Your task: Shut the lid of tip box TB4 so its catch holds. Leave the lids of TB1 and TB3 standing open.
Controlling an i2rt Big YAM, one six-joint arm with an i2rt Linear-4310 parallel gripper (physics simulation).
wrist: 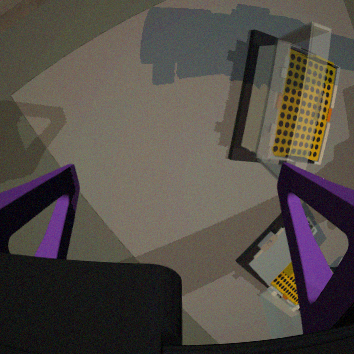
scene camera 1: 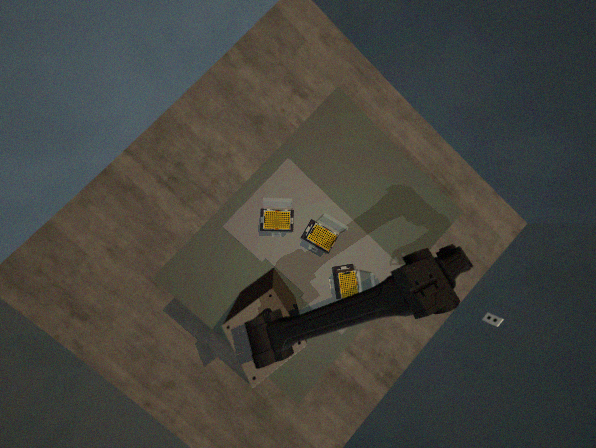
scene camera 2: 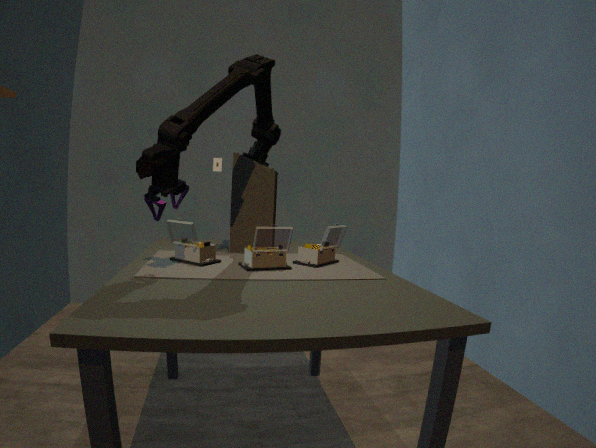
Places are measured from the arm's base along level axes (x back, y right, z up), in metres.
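Pixels of known places: gripper, between the fingertips: (wrist: pixel 177 174) (scene camera 2: pixel 166 214); arm's base, origin of its link: (scene camera 1: pixel 270 333) (scene camera 2: pixel 254 161).
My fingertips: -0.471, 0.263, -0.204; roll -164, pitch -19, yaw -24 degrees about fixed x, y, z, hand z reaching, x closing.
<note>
Ahead of a thing's pixels: the offset from my fingertips to its top centre, as dx, dy, dz. "spot": to the spot under its first point. Level surfaces: height alone.
Three tip boxes with yellow perforated racks stand on the pale mat @[dz -0.176] (scene camera 1: pixel 287 182) (scene camera 2: pixel 340 273) (wrist: pixel 165 200). Each has its clear lid standing open. Their labels are not readable, so I cannot tell which is TB4. One box (scene camera 1: pixel 348 283) (scene camera 2: pixel 201 254) (wrist: pixel 305 105) is nearest the gripper, its lid @[spot: +0.100, -0.046, -0.069] (scene camera 1: pixel 367 278) (scene camera 2: pixel 181 231) raised. The middle box @[+0.121, -0.311, -0.101] (scene camera 1: pixel 322 237) (scene camera 2: pixel 267 260) (wrist: pixel 285 280) is partly behind a finger in the wrist view. The third box @[+0.231, -0.499, -0.110] (scene camera 1: pixel 277 220) (scene camera 2: pixel 316 256) stands farthest from the gripper. My gripper (scene camera 2: pixel 166 213) (wrist: pixel 177 174) is open and empty, above and beside the nearest box.
The arm's pedestal (scene camera 1: pixel 274 295) (scene camera 2: pixel 260 210) stands beside the mat. In scene camera 1 the forearm (scene camera 1: pixel 340 315) passes over the edge of the nearest box. The table @[dz -0.179] (scene camera 1: pixel 345 130) (scene camera 2: pixel 280 310) extends beyond the mat. A wall socket (scene camera 1: pixel 493 319) (scene camera 2: pixel 217 164) is behind.
</note>
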